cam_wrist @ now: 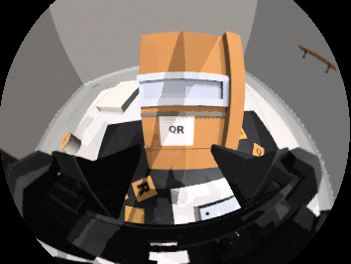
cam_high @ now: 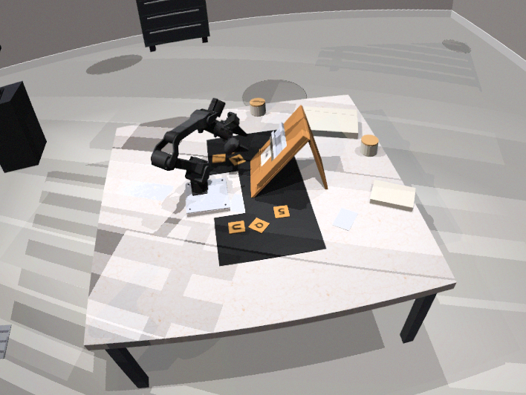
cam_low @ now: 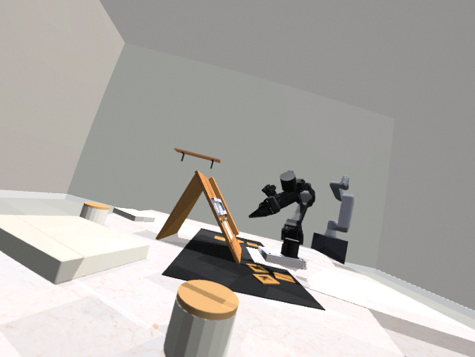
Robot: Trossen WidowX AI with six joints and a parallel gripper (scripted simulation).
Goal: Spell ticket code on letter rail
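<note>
The orange letter tile lies 160 mm below my gripper tip, 100 mm to the left of it and 40 mm behind it. The rest, counted from my gripper tip: white ticket (70 mm below, 70 mm ahead, 10 mm to the right); then black mat (160 mm below, 100 mm to the right, 20 mm behind); then white card (360 mm to the right, 300 mm ahead, 160 mm below).
</note>
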